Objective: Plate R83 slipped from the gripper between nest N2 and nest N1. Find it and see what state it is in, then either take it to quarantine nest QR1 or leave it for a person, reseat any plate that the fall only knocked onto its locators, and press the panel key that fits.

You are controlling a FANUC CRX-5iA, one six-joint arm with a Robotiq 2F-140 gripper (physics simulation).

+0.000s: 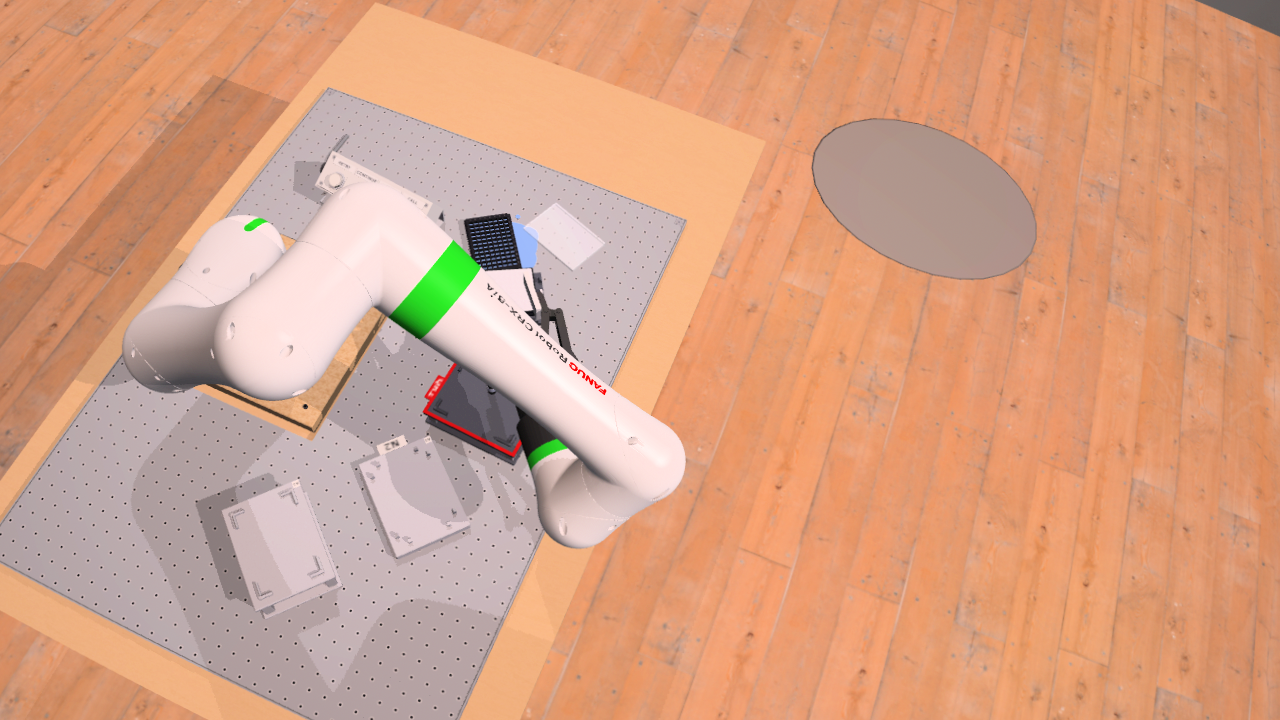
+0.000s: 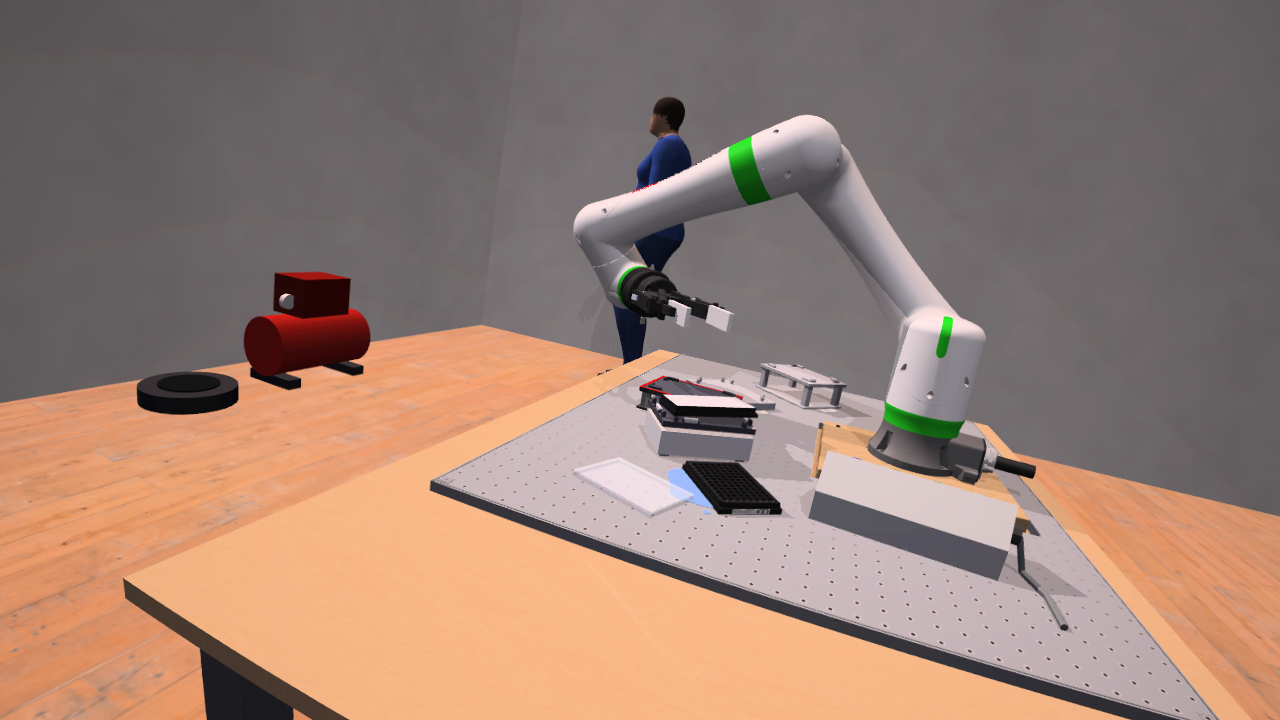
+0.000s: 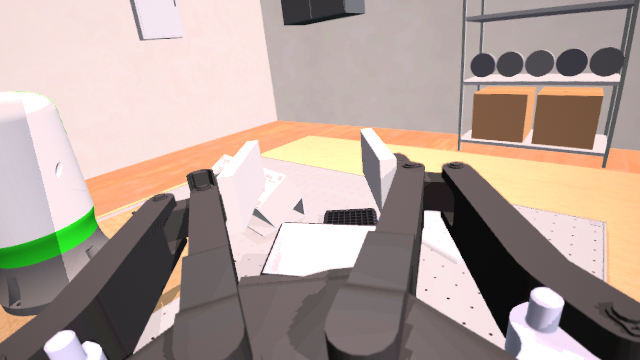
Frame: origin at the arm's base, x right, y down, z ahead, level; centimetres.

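Where they show: gripper, fingertip midpoint: (image 1: 501,282) (image 2: 709,320) (image 3: 311,156); arm's base, link origin: (image 2: 911,459) (image 3: 66,276).
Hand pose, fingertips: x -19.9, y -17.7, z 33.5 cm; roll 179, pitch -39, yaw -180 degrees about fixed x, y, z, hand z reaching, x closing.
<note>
Things, the pixels of their top centre, and the offset from my fingertips. "spot": a spot on its surface instead.
- black well plate, top centre: (image 2: 730,480) (image 3: 350,228) (image 1: 492,242) dz -13.1, dx -15.1, dy +17.7 cm
- Blue liquid, top centre: (image 2: 686,493) (image 1: 526,236) dz -9.5, dx -20.6, dy +19.0 cm
- clear lid, top centre: (image 2: 633,482) (image 3: 441,227) (image 1: 564,235) dz -3.8, dx -24.3, dy +18.3 cm
- grey nest block, surface spot: (image 2: 702,443) spot: dz -5.9, dx -8.3, dy +16.5 cm
- Red-rimmed nest QR1, top centre: (image 1: 486,401) (image 2: 693,388) dz +5.3, dx +12.2, dy +14.5 cm
- nest N2, top centre: (image 1: 412,492) (image 2: 730,386) dz +4.2, dx +30.4, dy +16.5 cm
- key panel, top centre: (image 2: 919,472) (image 1: 375,182) (image 3: 243,166) dz -34.5, dx -10.0, dy +10.7 cm
A black well plate (image 1: 492,240) (image 2: 733,488) (image 3: 350,217) lies flat on the perforated board, without a lid. Blue liquid (image 1: 526,245) (image 2: 684,486) is beside it, with a clear lid (image 1: 565,236) (image 2: 626,483) next to that. Its label is too small to read. Another plate (image 2: 707,405) (image 3: 320,245), with a white top, sits on a grey nest block (image 2: 702,443); its exact seating is unclear. Red-rimmed nest QR1 (image 1: 469,407) and nest N2 (image 1: 416,492) show no plate on their visible parts. My gripper (image 2: 701,316) (image 3: 311,156) is open and empty, pointing sideways high above the nests.
The key panel (image 1: 358,174) (image 2: 913,514) (image 3: 280,195) is partly hidden by the arm and a finger. A raised grey stand (image 1: 281,546) (image 2: 801,376) is beyond N2. A person in blue (image 2: 664,170) stands behind the arm. A red compressor (image 2: 308,338) is on the floor.
</note>
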